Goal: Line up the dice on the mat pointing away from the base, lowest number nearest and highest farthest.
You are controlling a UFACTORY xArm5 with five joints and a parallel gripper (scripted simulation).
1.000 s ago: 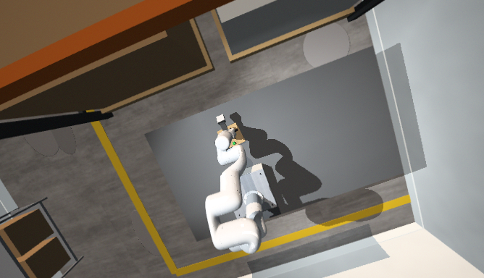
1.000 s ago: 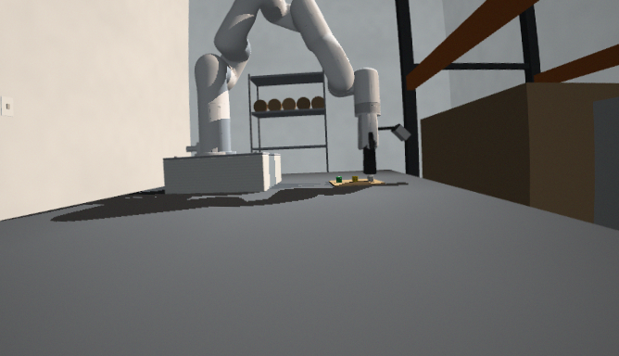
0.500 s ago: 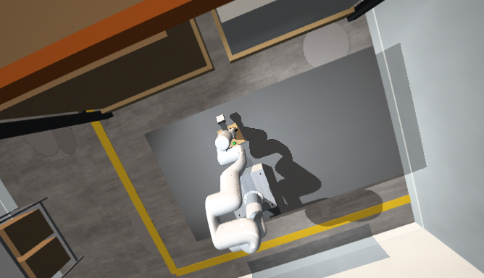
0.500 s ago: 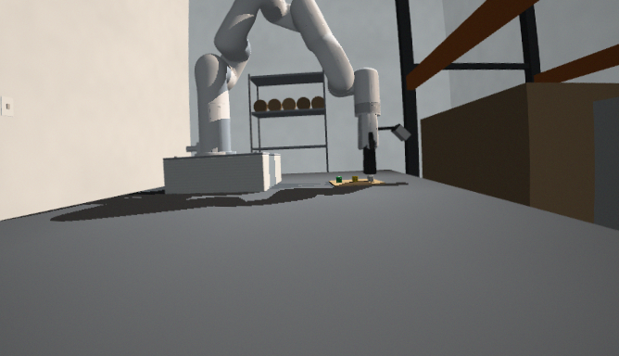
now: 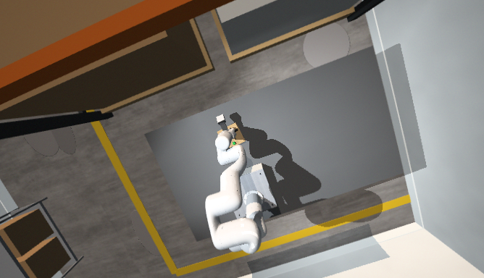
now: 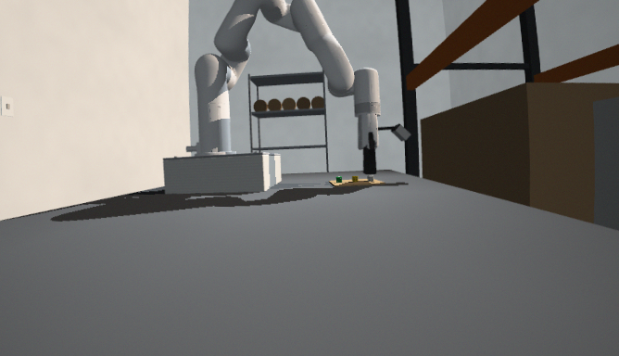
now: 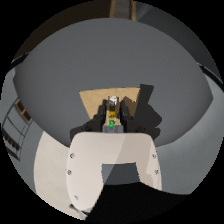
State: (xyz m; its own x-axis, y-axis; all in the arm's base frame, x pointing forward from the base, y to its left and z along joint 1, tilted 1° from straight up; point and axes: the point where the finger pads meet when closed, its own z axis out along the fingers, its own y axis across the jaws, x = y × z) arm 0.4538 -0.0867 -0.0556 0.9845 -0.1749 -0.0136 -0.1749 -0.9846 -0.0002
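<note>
Now: the white die 3 cm below my hand. From my hand the other things lie so: yellow die (4 cm behind, 1 cm to the left, 3 cm below); green die (9 cm behind, 2 cm to the left, 3 cm below); tan mat (4 cm behind, 1 cm to the left, 4 cm below).
</note>
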